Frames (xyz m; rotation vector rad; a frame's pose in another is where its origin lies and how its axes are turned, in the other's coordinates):
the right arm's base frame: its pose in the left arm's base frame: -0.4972 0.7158 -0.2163 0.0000 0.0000 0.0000
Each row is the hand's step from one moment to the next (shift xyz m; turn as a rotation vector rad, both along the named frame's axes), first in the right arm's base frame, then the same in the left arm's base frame.
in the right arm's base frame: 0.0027 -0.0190 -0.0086 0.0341 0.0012 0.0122
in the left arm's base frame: 0.0027 -0.0190 -0.0086 0.0341 0.0012 0.0122
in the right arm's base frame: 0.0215 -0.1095 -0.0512 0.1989 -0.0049 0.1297
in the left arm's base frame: 0.0215 -0.1095 -0.0512 0.1989 -0.0049 0.1297
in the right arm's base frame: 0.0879 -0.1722 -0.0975 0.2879 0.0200 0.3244
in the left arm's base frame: 0.0879 -0.1722 -0.0975 0.2879 0.0200 0.3244
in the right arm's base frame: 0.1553 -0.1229 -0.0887 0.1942 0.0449 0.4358
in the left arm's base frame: 0.1553 -0.1229 -0.0887 0.1942 0.0449 0.4358
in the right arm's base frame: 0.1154 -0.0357 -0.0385 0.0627 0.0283 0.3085
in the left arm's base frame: 0.1154 -0.0357 -0.0385 0.0627 0.0283 0.3085
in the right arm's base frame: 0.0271 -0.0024 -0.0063 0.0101 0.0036 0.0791
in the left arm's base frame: 0.0271 -0.0024 -0.0063 0.0101 0.0036 0.0791
